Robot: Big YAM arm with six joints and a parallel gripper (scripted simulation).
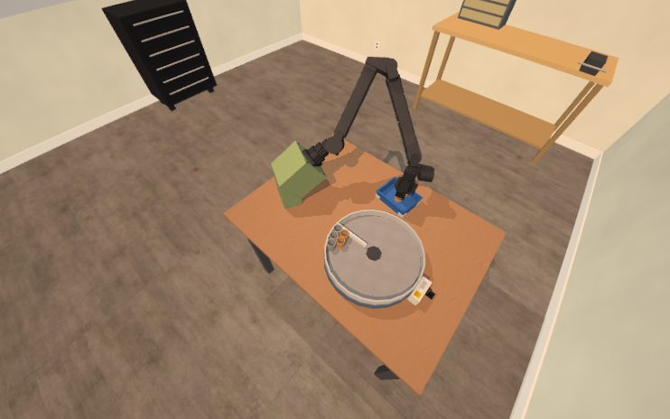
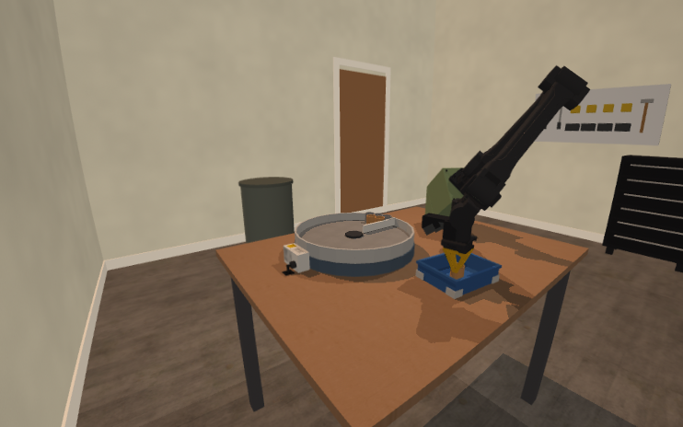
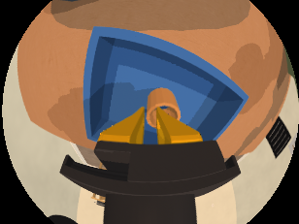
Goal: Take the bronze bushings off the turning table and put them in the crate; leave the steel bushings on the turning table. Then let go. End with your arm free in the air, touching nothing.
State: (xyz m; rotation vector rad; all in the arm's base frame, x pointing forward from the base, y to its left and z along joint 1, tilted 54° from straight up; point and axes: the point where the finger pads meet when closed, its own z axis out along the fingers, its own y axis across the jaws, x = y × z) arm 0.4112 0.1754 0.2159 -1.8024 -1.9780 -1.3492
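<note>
Now: hand 20 mm past the blue crate, 10 mm to the left of it and 10 mm above it. The rest, counted from my hand: grey turning table: 120 mm ahead, 350 mm to the right, 10 mm above.
</note>
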